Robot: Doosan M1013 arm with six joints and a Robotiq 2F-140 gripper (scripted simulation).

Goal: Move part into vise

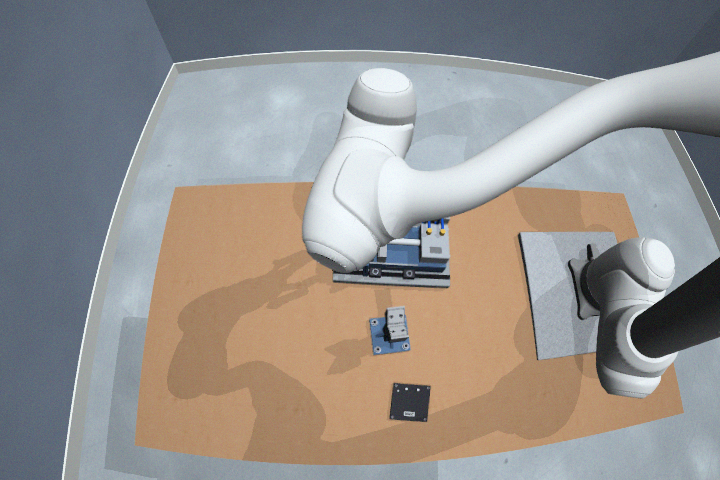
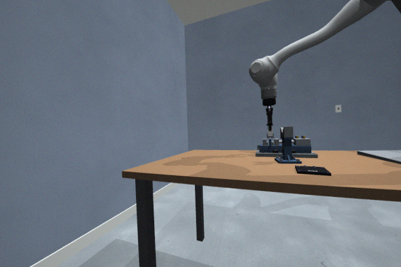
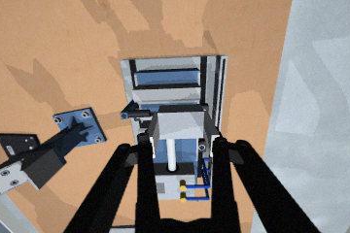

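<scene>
Now: hand 30 mm above the part. Round my hand: cylinder rod (80 mm behind, 70 mm below, 30 mm to the left); work stop (70 mm to the left, 50 mm below, 10 mm ahead); fixed jaw (70 mm below, 30 mm ahead, 20 mm to the left).
</scene>
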